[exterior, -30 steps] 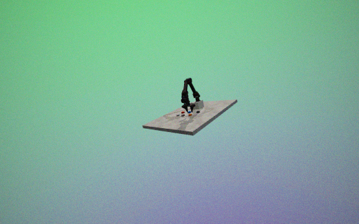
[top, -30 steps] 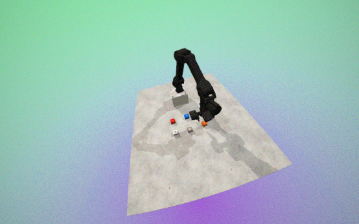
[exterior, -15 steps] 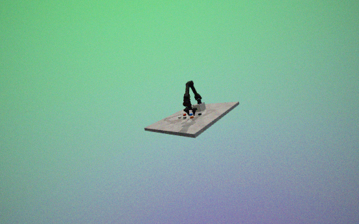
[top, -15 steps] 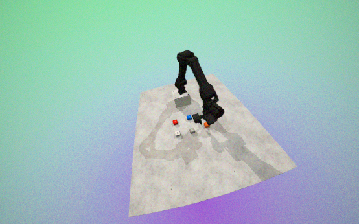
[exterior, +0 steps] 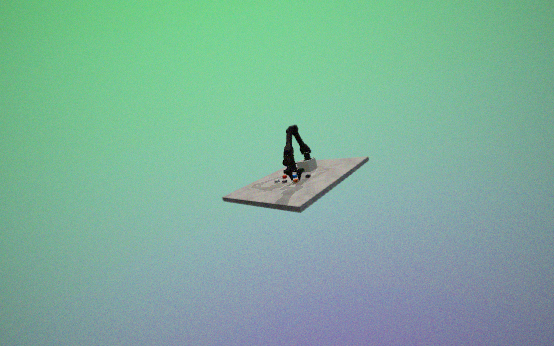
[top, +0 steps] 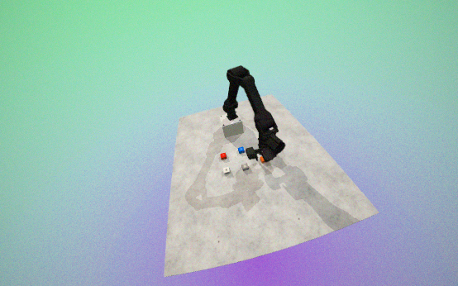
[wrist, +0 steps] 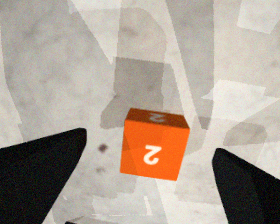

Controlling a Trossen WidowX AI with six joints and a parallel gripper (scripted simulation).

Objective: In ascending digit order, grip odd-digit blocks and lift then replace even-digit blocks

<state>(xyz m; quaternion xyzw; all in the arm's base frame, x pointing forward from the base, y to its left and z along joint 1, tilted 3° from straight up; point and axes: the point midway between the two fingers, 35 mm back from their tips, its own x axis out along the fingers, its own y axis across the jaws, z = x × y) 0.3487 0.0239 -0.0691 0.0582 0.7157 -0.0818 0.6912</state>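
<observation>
Now: the orange block right at my gripper tip. Also, from my gripper tip: black block: 100 mm behind, 70 mm to the left; then grey block: 120 mm to the right, 10 mm behind; then blue block: 120 mm behind, 80 mm to the right.
</observation>
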